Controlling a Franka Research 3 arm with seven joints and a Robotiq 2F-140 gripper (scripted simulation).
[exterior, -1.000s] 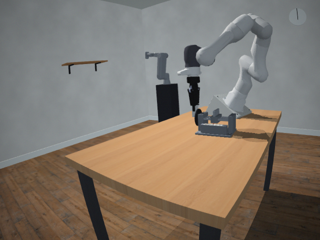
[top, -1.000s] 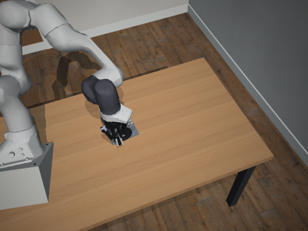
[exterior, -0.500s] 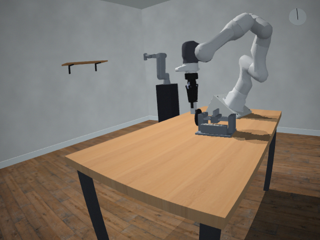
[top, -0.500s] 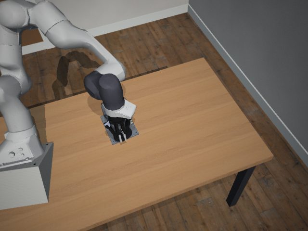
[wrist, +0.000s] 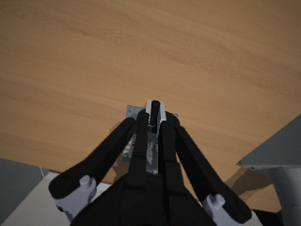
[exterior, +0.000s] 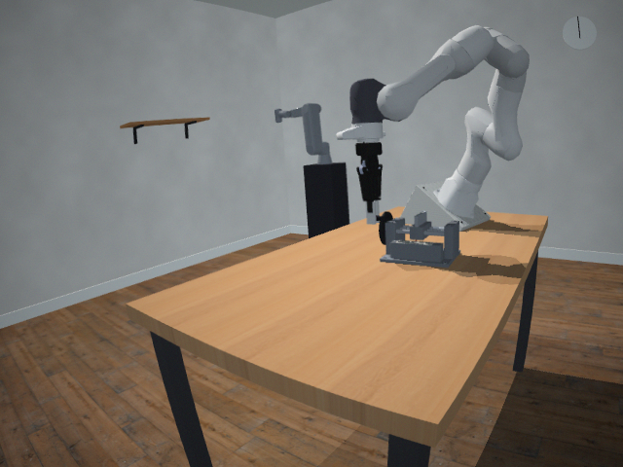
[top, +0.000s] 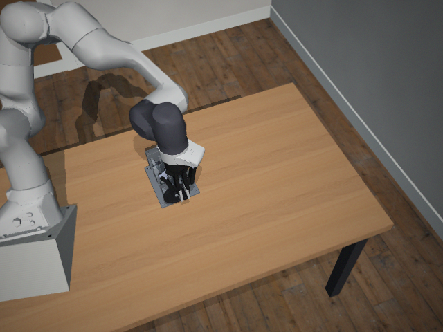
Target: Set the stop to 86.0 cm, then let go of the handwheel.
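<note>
Right now the black handwheel is 3 cm below my hand and 2 cm to the left of it. From my hand the other things lie so: sliding stop block (14 cm to the left, 3 cm below).
</note>
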